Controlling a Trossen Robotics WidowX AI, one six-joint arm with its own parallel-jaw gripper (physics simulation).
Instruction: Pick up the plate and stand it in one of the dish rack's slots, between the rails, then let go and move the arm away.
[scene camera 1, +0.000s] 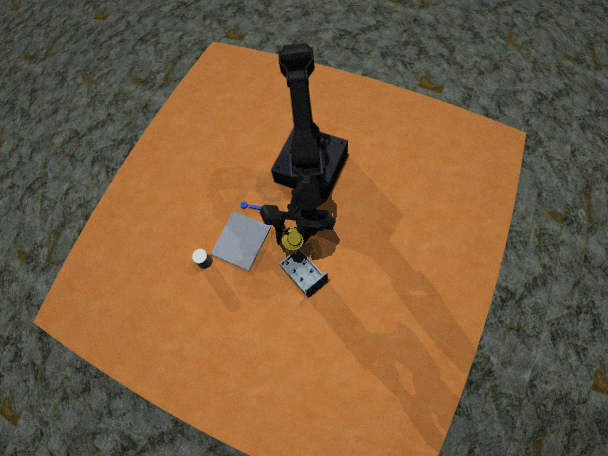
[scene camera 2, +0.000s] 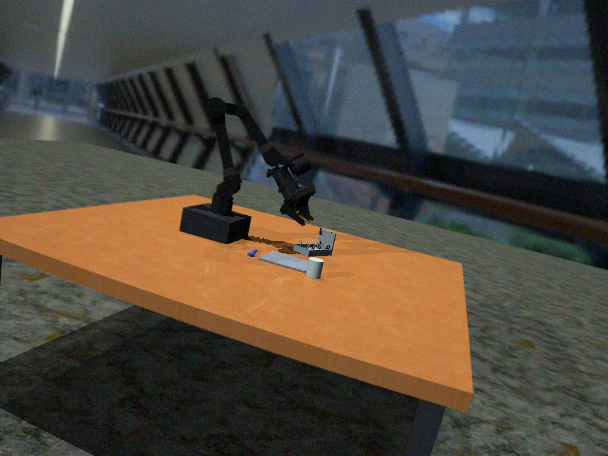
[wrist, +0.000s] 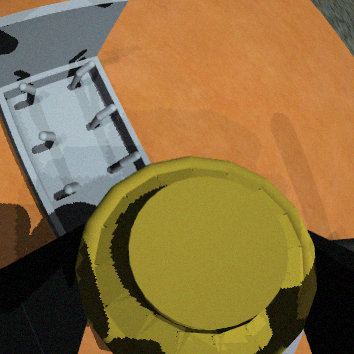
Labels:
My gripper shows in scene camera 1, in scene camera 2 (306, 223) and in the wrist view. One and the same spot on my gripper: (wrist: 47, 302) is (scene camera 1: 306, 235).

